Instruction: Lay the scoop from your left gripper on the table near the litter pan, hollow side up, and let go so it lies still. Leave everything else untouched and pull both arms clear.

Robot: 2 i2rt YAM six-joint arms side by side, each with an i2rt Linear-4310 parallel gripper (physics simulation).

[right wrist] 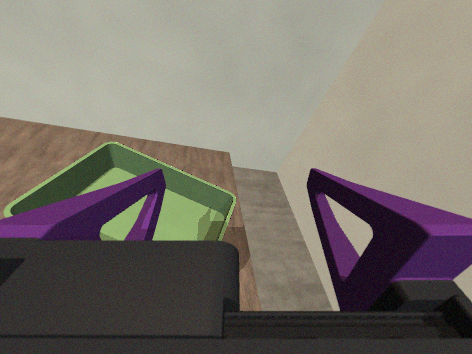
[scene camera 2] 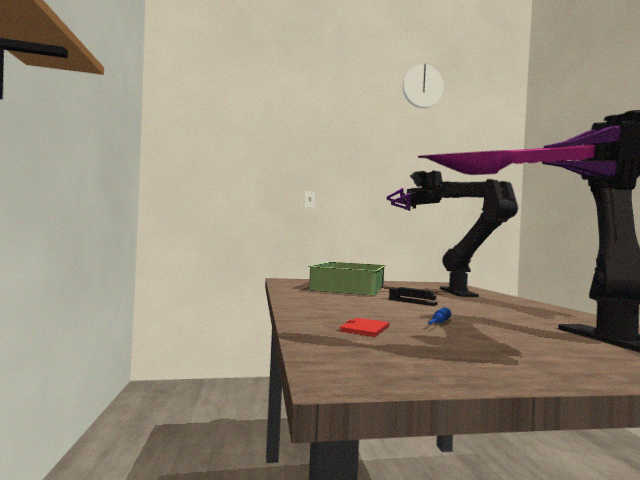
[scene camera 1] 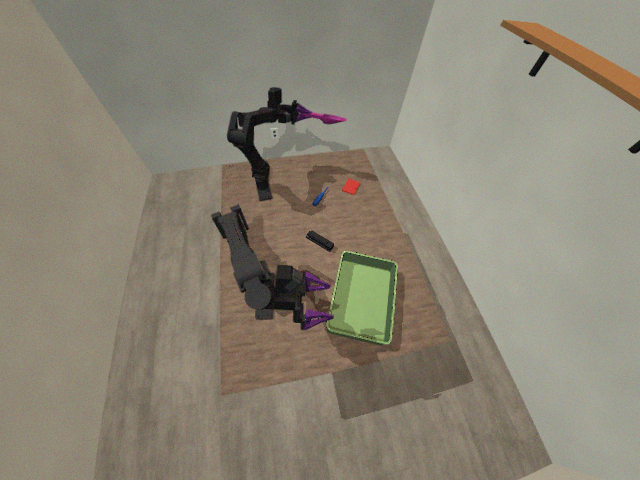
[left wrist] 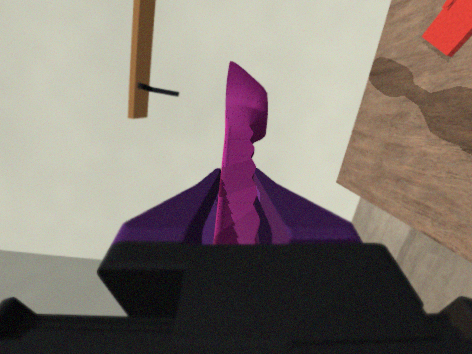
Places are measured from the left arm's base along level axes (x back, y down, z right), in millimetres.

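Pixels of known places: left gripper, fingertip midpoint: (scene camera 2: 544, 154) (scene camera 1: 312, 114) (left wrist: 236, 177); right gripper, fingertip midpoint: (right wrist: 236, 176) (scene camera 2: 388, 200) (scene camera 1: 331, 301); left arm's base, link origin: (scene camera 2: 616, 341) (scene camera 1: 263, 187); right arm's base, link origin: (scene camera 2: 457, 292).
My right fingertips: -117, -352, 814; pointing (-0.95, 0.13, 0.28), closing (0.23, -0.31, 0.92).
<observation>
Ahead of a thing's pixels: the offset from my right fingertips to its top centre, as dx, dy, dz. Level surfaces: height alone.
The magenta scoop @[-250, +26, -905] (scene camera 1: 333, 118) (scene camera 2: 480, 161) (left wrist: 242, 107) is held high above the table @[dy +351] (scene camera 1: 268, 356) (scene camera 2: 413, 382), roughly level. In scene camera 2 its bowl bulges downward, with the rim on top. My left gripper (scene camera 1: 311, 114) (scene camera 2: 545, 154) (left wrist: 236, 177) is shut on the scoop's handle. The green litter pan @[-179, +268, -64] (scene camera 1: 369, 289) (scene camera 2: 341, 281) (right wrist: 180, 215) stands on the table, low in scene camera 1. My right gripper (scene camera 1: 331, 301) (scene camera 2: 388, 198) (right wrist: 236, 176) is open and empty, above the table by the pan's left side in scene camera 1.
A black stapler @[-89, +312, -384] (scene camera 1: 320, 240) (scene camera 2: 413, 296) lies just up and left of the pan in scene camera 1. A blue screwdriver @[-178, +324, -656] (scene camera 1: 318, 197) (scene camera 2: 440, 315) and a red flat block @[-364, +338, -685] (scene camera 1: 351, 186) (scene camera 2: 364, 327) (left wrist: 452, 27) lie farther up. A wooden shelf (scene camera 1: 578, 56) (left wrist: 141, 60) is on the wall.
</observation>
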